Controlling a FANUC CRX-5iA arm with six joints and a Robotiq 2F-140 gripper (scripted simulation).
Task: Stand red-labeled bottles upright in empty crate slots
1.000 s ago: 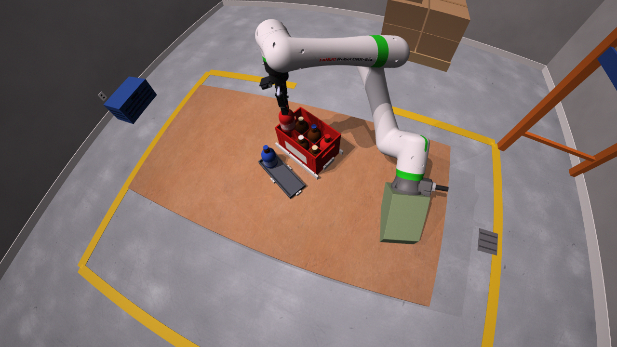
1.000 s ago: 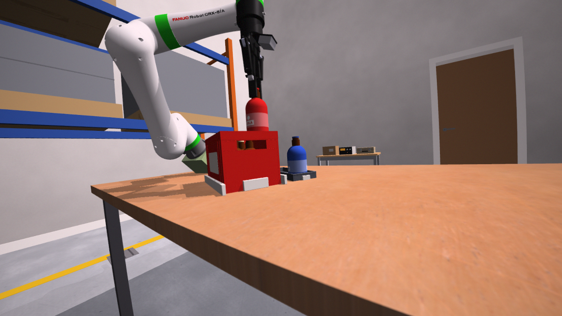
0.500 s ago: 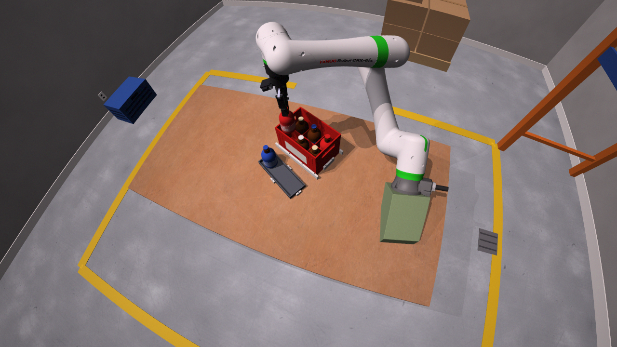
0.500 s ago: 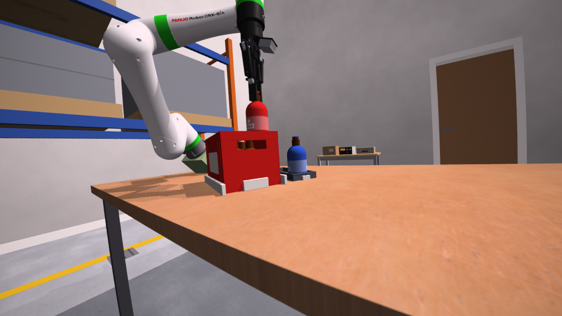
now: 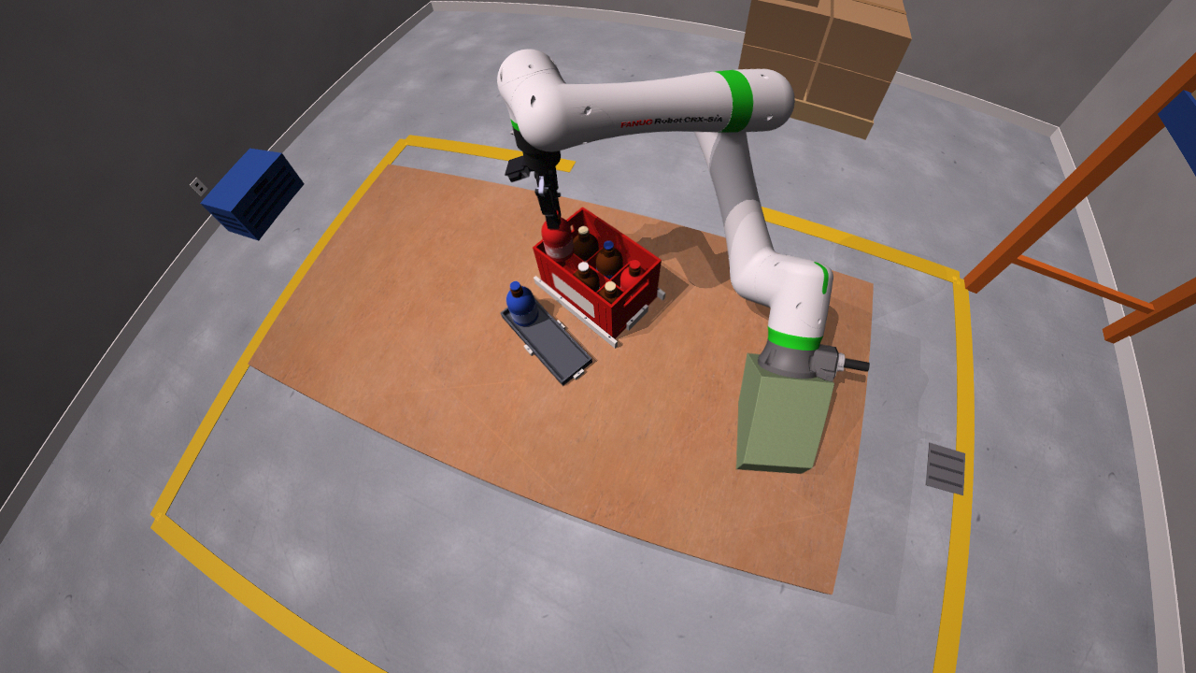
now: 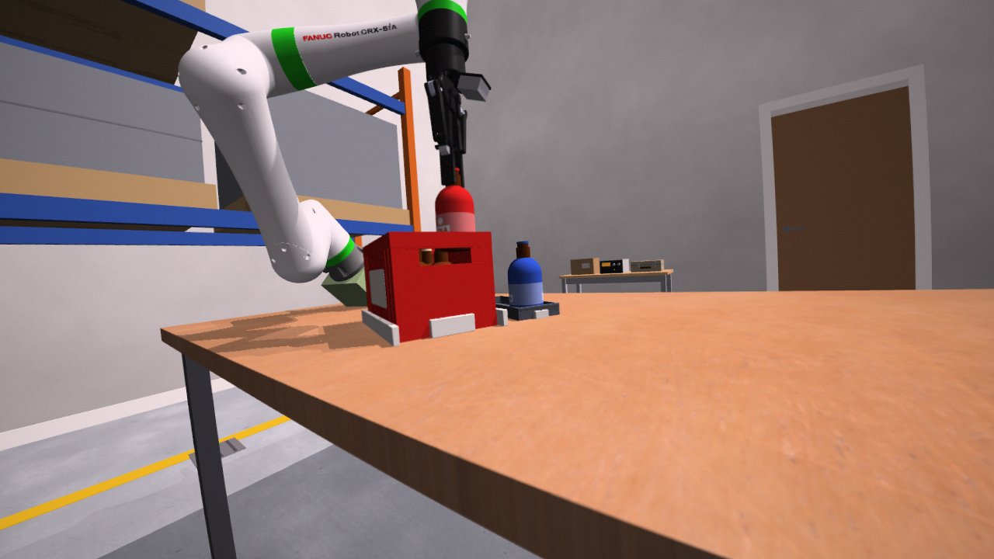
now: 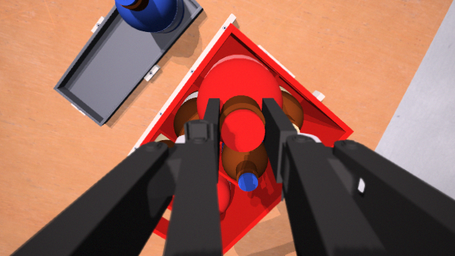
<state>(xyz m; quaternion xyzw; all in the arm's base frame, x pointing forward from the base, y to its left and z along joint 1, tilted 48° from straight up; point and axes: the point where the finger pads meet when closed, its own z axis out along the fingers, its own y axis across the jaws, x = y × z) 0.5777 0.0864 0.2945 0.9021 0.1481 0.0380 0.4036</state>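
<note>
Right now my hand is 22 cm above the red crate and 10 cm past it. From my hand the other things lie so: grey tray 29 cm below, 18 cm to the left, 1 cm behind; blue-labeled bottle 22 cm below, 13 cm to the left, 7 cm ahead.
</note>
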